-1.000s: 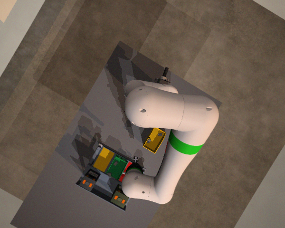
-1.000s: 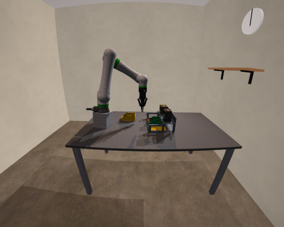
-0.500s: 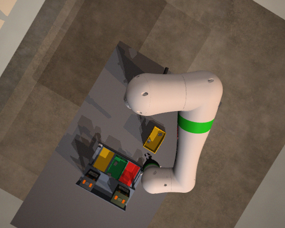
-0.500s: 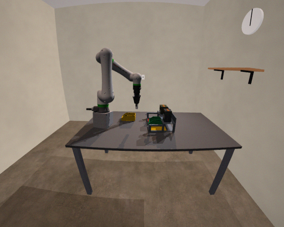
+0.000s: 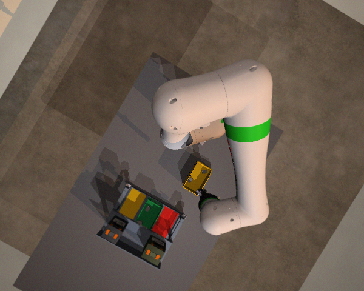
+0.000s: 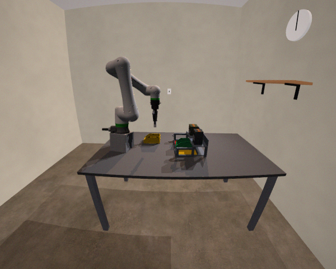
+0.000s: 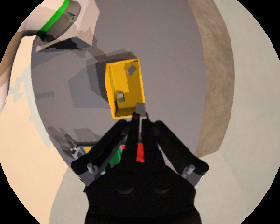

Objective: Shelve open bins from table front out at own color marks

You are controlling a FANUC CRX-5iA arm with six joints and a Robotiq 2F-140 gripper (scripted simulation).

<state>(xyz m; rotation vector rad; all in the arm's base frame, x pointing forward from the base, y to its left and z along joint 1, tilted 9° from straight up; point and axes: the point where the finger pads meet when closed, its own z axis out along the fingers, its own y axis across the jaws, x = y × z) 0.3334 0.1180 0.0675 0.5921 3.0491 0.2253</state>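
Now: hand 40 mm past the yellow bin, 30 mm to the left of it and 150 mm above it. Round my hand: green bin: 270 mm ahead, 230 mm to the right, 140 mm below; then yellow-marked place: 250 mm ahead, 340 mm to the right, 180 mm below; then red mark: 290 mm ahead, 120 mm to the right, 180 mm below.
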